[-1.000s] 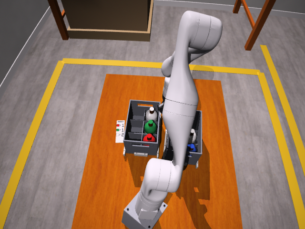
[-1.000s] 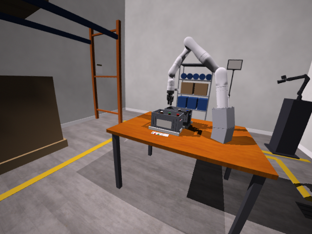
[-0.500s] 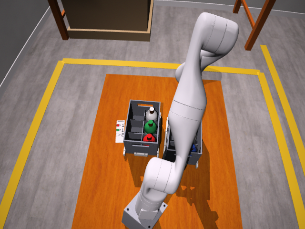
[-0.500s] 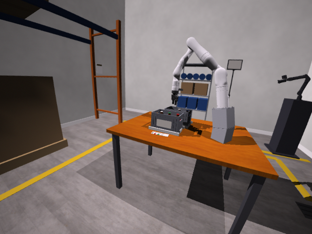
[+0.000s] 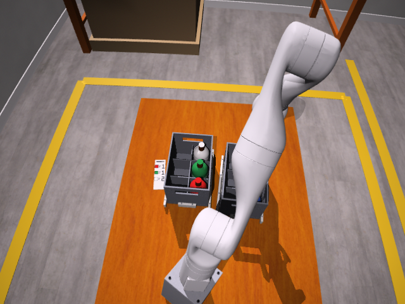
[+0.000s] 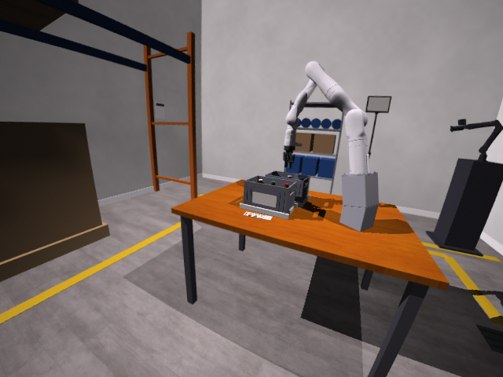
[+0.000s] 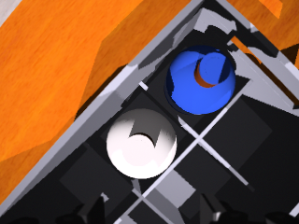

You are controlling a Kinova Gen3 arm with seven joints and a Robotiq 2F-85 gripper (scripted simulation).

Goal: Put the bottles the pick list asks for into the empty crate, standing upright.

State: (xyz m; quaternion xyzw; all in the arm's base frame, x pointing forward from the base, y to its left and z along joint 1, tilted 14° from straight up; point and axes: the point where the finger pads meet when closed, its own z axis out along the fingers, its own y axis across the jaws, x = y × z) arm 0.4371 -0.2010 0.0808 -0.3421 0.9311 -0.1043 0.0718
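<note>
My gripper is now 110 mm past the blue bottle, 20 mm to the left of it and 150 mm above it. Round my hand: pick list: 50 mm ahead, 400 mm to the left, 240 mm below; then green bottle: 30 mm ahead, 210 mm to the left, 150 mm below; then red bottle: 60 mm behind, 210 mm to the left, 150 mm below.
</note>
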